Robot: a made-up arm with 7 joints.
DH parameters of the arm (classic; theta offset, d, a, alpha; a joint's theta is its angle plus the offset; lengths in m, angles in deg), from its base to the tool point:
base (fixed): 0 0.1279 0 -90
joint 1: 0 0.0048 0.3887 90
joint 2: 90 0.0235 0.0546 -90
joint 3: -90 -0.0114 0.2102 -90
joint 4: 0 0.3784 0.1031 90
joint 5: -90 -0.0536 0.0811 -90
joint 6: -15.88 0 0.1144 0
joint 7: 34.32 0 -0.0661 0
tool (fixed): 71.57 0.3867 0 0
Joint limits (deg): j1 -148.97..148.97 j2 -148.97..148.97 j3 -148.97..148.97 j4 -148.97..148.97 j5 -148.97..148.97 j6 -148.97..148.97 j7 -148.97..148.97
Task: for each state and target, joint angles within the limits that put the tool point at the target. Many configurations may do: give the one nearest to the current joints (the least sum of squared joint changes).
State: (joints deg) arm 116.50 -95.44 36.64 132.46 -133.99 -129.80 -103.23
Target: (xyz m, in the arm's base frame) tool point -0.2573 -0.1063 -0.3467
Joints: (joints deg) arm 139.64 -104.87 28.09 139.73 -94.33 -143.04 -105.83
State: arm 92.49 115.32 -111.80 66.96 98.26 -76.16 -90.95
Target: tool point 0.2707 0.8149 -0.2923
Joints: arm 73.30 148.97 -139.66 59.35 68.92 -60.92 -102.52
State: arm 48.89 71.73 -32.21 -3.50 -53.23 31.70 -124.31
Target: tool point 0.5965 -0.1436 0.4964
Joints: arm 17.07 55.27 -22.57 -38.88 -35.28 25.44 -120.51
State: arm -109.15 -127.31 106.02 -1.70 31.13 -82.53 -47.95
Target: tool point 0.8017 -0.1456 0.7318
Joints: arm -92.58 -128.09 127.95 -0.68 40.12 -83.81 -46.35
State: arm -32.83 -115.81 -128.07 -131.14 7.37 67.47 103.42
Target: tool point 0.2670 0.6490 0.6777
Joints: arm -39.14 -138.46 -126.33 -109.05 35.60 76.05 108.68
